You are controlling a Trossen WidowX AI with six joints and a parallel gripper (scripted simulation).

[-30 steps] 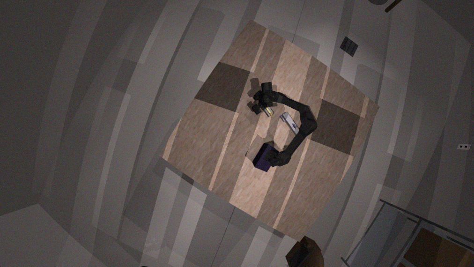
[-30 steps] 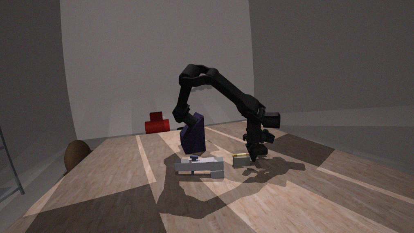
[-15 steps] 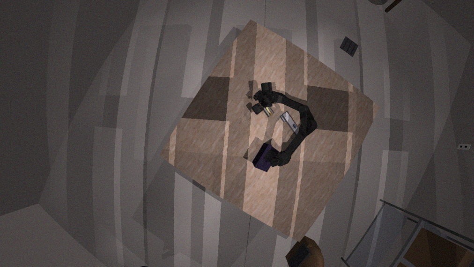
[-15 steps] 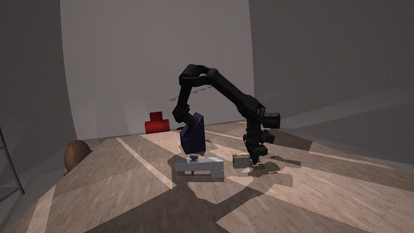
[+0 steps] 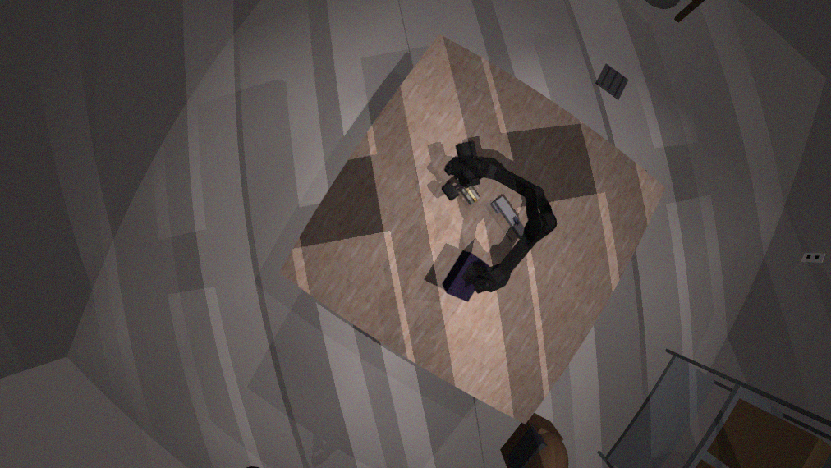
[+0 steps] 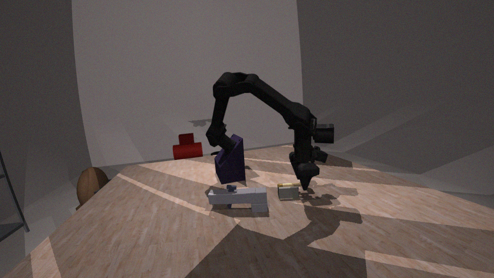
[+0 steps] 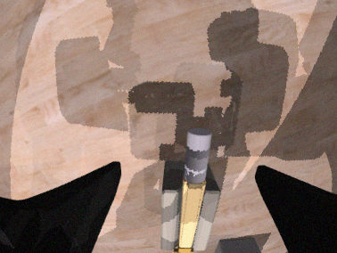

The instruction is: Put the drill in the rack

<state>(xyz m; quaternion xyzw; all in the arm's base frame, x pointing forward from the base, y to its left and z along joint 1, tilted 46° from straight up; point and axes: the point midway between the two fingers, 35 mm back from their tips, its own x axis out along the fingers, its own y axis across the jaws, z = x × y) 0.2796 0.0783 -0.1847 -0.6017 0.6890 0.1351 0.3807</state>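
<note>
Now: gripper tip 3 cm to the left of the drill and 1 cm past it. The rest, counted from my gripper tip: rack: 5 cm to the right, 2 cm below, 2 cm behind; then long grey housing: 23 cm to the right, 1 cm behind; then small blue key: 25 cm to the right, 2 cm behind, 1 cm above.
</note>
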